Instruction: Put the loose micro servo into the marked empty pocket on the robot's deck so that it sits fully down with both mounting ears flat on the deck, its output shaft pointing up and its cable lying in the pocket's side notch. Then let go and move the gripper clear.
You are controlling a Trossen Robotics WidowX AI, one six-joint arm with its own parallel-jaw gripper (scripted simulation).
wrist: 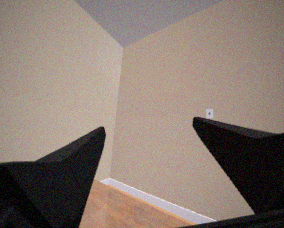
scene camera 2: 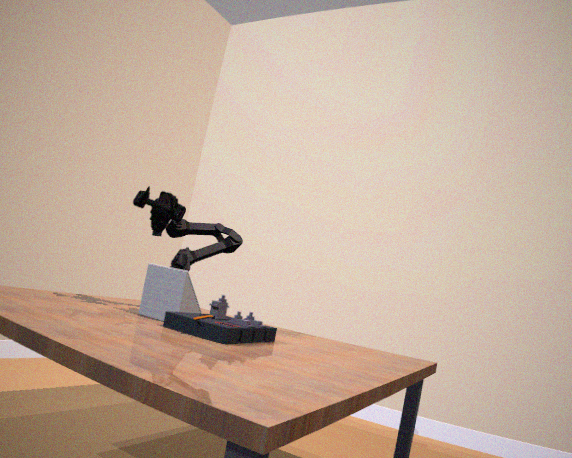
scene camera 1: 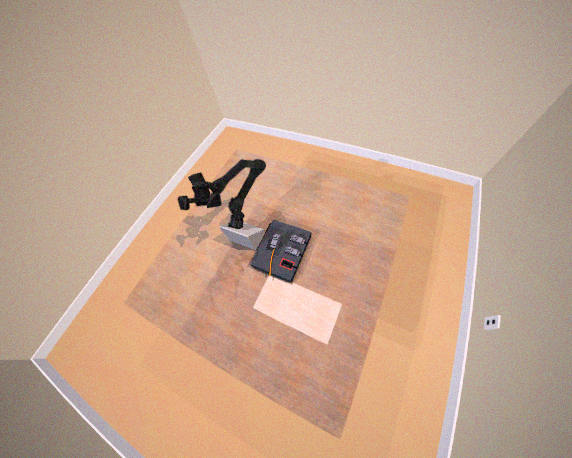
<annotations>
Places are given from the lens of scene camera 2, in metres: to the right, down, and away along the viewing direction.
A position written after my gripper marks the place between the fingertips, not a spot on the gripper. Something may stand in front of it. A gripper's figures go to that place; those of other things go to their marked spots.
my gripper [scene camera 2: 160, 191]: -0.44, -0.13, 1.58
dark deck [scene camera 2: 183, 322]: -0.31, 0.28, 1.36
</annotations>
